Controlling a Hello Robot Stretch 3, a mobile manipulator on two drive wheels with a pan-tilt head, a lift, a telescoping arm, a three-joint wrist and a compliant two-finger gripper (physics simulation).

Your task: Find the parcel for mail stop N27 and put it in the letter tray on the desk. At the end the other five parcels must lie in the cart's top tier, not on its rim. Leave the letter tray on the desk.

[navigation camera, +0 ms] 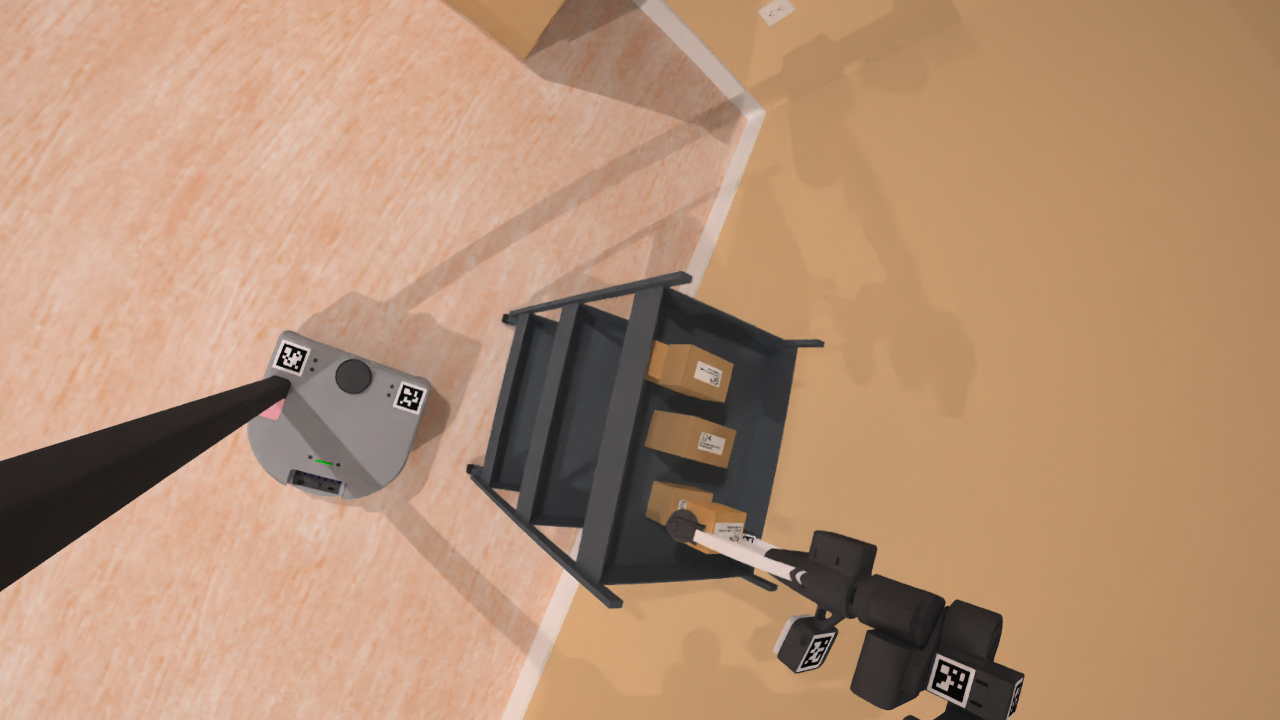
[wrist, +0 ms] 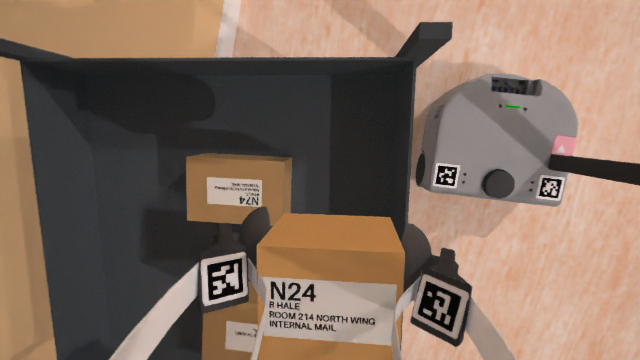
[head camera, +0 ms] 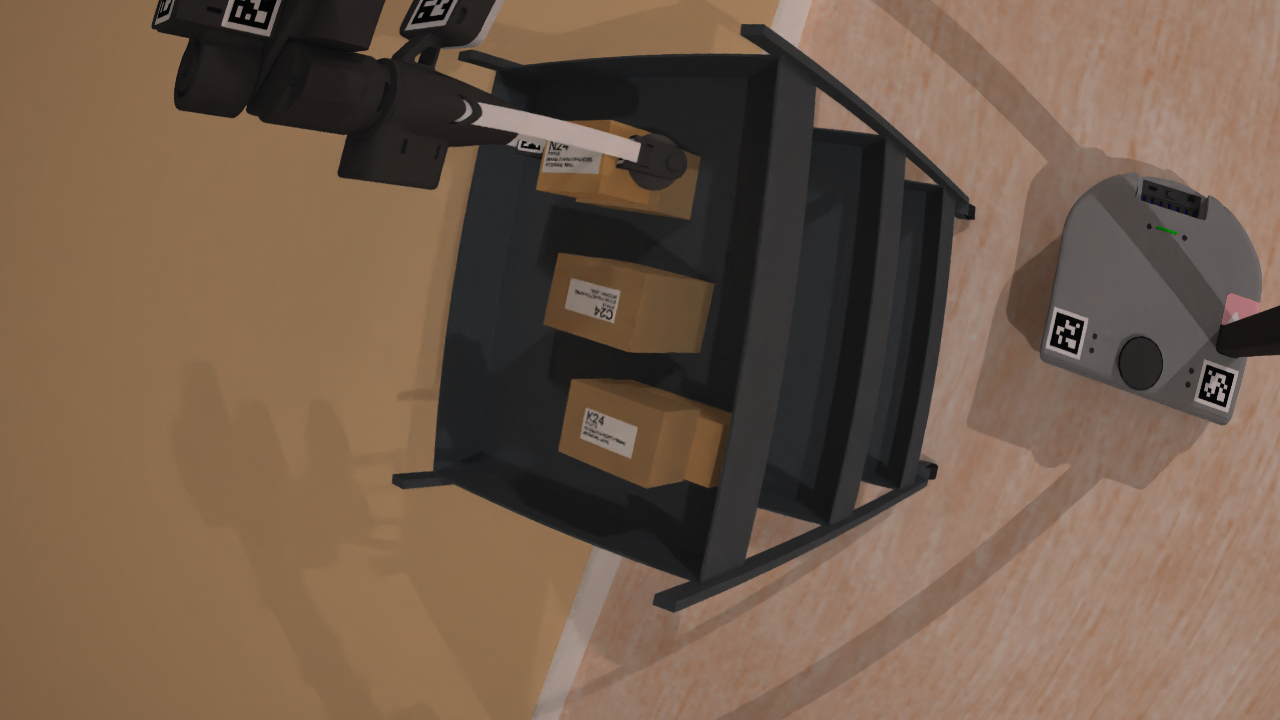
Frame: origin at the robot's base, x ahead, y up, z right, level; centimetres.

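Seen in the pictures: gripper, fingertip midpoint: (navigation camera: 693, 524) (wrist: 333, 241) (head camera: 629, 160); robot's base, link origin: (navigation camera: 353, 374) (wrist: 472, 174) (head camera: 1138, 361).
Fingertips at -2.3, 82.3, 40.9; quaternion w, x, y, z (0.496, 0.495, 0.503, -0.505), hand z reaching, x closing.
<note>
Pixels of each thing's middle, then the offset from my fingertips to it, as dx, dy, dz.
- parcel labelled N24, body centre: (wrist: 332, 281) (head camera: 597, 161) (navigation camera: 712, 526) +0.7, +3.4, -0.1
- N74 parcel, body centre: (head camera: 638, 178) (wrist: 242, 187) (navigation camera: 679, 504) +0.4, -13.5, +9.4
- C24 parcel, body centre: (head camera: 611, 301) (wrist: 264, 320) (navigation camera: 700, 441) +11.1, -8.5, +5.1
- K24 parcel, body centre: (head camera: 627, 430) (navigation camera: 697, 373) +20.3, -8.3, +0.5
My gripper (head camera: 657, 162) (navigation camera: 682, 526) (wrist: 333, 241) is shut on the parcel labelled N24 (head camera: 571, 161) (navigation camera: 727, 531) (wrist: 330, 310), held over the dark cart's top tier (head camera: 760, 313) (navigation camera: 626, 429) (wrist: 240, 60). The N74 parcel (head camera: 685, 201) (navigation camera: 669, 495) (wrist: 235, 190) lies in the tier, partly covered by my gripper and N24 in the head view. The C24 parcel (head camera: 590, 300) (navigation camera: 689, 438) lies mid-tier. The K24 parcel (head camera: 617, 429) (navigation camera: 707, 371) lies beside another parcel (head camera: 711, 447) (navigation camera: 659, 362), whose label is hidden. No N27 label, letter tray or desk shows.
My grey base (head camera: 1154, 295) (navigation camera: 340, 429) (wrist: 500, 145) stands on the floor beside the cart's open side, with the black mast (head camera: 1253, 331) (navigation camera: 134, 465) rising from it. The cart has lower tiers. A tan wall (head camera: 223, 358) (navigation camera: 1074, 268) runs behind it, and cart posts stick out at the corners.
</note>
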